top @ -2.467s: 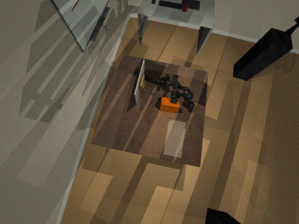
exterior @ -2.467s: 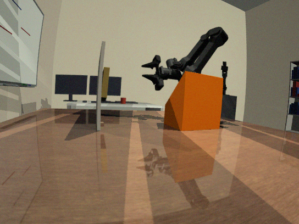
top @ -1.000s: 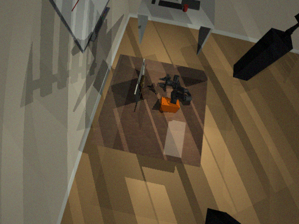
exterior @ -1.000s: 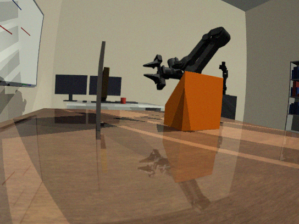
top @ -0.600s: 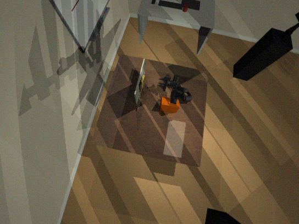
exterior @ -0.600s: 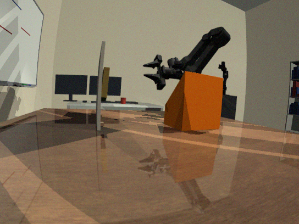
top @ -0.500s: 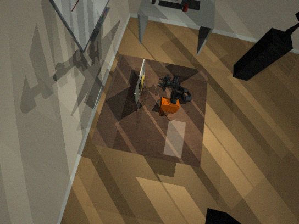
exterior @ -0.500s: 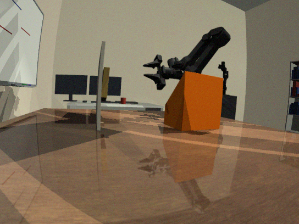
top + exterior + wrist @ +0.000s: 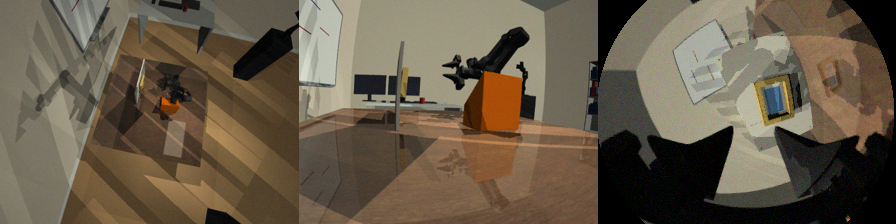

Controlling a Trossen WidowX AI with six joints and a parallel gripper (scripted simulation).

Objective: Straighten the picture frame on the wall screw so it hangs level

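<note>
Right now my gripper tip is 20 cm short of the picture frame, 4 cm to the right of it and 9 cm above it. Round my gripper tip: wall panel 21 cm ahead, 2 cm to the left, 10 cm below.
</note>
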